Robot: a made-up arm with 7 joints.
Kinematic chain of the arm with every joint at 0, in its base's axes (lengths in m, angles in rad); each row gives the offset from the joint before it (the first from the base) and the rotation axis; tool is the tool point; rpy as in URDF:
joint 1: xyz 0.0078 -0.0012 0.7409 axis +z
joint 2: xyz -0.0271 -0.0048 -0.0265 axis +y
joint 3: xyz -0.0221 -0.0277 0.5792 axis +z
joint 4: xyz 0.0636 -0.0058 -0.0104 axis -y
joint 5: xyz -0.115 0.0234 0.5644 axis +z
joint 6: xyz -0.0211 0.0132 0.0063 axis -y
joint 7: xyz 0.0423 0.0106 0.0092 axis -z
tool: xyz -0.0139 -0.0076 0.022 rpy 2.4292 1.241 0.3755
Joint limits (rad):
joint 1: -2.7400..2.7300
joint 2: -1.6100..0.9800
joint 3: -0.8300..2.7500
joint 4: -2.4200..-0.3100
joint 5: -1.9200..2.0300
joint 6: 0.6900..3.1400
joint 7: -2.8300..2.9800
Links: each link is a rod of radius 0.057 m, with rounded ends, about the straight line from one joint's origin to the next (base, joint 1, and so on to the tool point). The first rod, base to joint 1, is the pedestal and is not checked.
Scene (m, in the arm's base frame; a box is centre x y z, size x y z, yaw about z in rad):
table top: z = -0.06
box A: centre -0.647 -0.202 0.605 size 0.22 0.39 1.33 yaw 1
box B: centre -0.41 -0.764 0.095 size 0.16 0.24 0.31 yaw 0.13
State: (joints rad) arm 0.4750 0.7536 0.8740 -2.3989 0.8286 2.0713 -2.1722
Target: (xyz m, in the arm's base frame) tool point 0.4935 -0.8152 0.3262
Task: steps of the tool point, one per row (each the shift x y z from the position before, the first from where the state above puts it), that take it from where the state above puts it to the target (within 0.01 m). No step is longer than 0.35 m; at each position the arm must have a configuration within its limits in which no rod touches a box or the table.
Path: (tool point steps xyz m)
1: -0.1333 0.1639 0.1950
2: -0.1995 0.0467 0.2424
3: -0.1918 -0.0927 0.2539
4: -0.1106 -0.2031 0.2313
5: 0.0134 -0.2437 0.1827
6: 0.1311 -0.2030 0.1201
7: -0.1087 -0.2338 -0.0941
8: -0.0707 -0.2164 -0.1741
9: -0.0241 -0.1609 -0.2386
10: 0.0253 -0.0772 -0.2707
11: 0.2172 -0.2059 -0.1438
12: 0.2662 -0.0993 -0.1831
13: 0.2669 0.0204 -0.2073
14: 0.2189 0.1305 -0.2152

